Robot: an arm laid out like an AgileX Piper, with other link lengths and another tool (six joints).
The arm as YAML. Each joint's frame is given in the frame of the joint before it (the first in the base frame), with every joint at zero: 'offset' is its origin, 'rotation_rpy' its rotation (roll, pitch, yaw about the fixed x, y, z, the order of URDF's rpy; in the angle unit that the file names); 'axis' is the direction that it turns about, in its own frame. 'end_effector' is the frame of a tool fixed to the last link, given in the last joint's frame.
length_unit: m
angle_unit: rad
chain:
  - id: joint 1
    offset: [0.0, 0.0, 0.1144]
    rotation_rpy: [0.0, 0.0, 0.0]
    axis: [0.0, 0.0, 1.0]
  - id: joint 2
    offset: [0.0, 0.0, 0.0]
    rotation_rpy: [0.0, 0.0, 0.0]
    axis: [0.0, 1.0, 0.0]
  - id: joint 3
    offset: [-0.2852, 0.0, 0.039]
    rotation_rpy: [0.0, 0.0, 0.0]
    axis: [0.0, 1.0, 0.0]
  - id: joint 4
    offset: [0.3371, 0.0, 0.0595]
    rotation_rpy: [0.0, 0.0, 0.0]
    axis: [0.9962, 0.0, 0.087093]
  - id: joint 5
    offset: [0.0, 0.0, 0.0]
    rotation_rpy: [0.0, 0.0, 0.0]
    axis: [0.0, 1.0, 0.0]
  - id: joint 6
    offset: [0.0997, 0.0, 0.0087]
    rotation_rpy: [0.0, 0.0, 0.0]
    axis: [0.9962, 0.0, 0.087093]
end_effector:
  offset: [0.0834, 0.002, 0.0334]
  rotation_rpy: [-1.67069, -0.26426, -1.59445]
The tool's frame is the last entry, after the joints.
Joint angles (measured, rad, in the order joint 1, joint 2, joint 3, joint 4, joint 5, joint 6), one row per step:
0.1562 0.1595 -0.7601 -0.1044 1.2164 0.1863
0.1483 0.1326 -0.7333 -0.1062 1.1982 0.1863
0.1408 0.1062 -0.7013 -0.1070 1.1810 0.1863
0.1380 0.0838 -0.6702 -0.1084 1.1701 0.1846
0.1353 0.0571 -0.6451 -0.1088 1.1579 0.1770
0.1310 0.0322 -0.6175 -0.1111 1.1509 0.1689
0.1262 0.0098 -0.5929 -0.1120 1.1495 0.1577
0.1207 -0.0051 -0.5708 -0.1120 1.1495 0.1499
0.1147 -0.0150 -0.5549 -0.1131 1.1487 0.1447
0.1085 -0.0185 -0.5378 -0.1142 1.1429 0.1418
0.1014 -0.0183 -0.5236 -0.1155 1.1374 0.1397
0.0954 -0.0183 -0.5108 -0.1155 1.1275 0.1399
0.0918 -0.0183 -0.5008 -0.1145 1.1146 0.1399
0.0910 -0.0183 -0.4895 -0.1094 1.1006 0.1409
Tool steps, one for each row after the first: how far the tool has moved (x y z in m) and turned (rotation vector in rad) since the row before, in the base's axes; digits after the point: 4 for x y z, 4 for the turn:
-0.0009 -0.0014 -0.0042 0.0002 -0.0184 -0.0076
0.0002 -0.0010 -0.0067 -0.0001 -0.0116 -0.0066
0.0007 -0.0004 -0.0080 -0.0030 -0.0024 -0.0020
-0.0011 -0.0003 -0.0047 -0.0060 -0.0139 0.0016
-0.0004 -0.0007 -0.0069 -0.0089 -0.0047 -0.0014
-0.0005 -0.0006 -0.0070 -0.0109 0.0006 -0.0001
0.0006 -0.0005 -0.0073 -0.0078 0.0071 -0.0019
0.0007 -0.0008 -0.0052 -0.0061 0.0051 -0.0042
0.0025 -0.0006 -0.0058 -0.0047 0.0077 -0.0050
0.0026 -0.0008 -0.0052 -0.0042 0.0088 -0.0064
0.0026 -0.0005 -0.0038 -0.0008 0.0029 -0.0052
0.0024 0.0000 -0.0021 0.0002 -0.0028 -0.0018
0.0026 0.0010 -0.0026 0.0044 -0.0023 0.0029

